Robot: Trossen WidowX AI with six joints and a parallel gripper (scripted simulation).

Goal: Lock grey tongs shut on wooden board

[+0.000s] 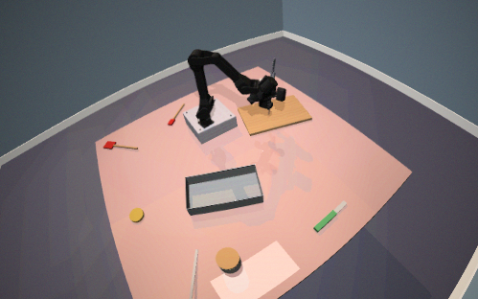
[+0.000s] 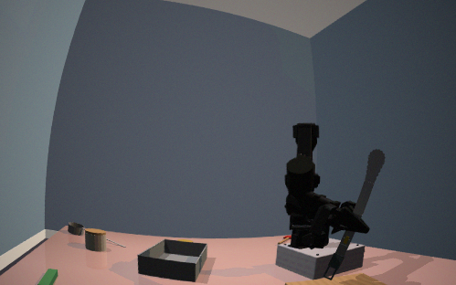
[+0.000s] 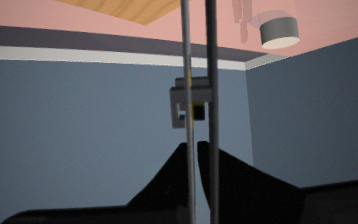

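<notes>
My gripper tip is 160 mm above the wooden board. Also, from my gripper tip: cork-lidded jar (460 mm ahead, 700 mm to the right, 140 mm below); then yellow disc (30 mm ahead, 890 mm to the right, 160 mm below); then roasting tin (200 mm ahead, 520 mm to the right, 140 mm below).
</notes>
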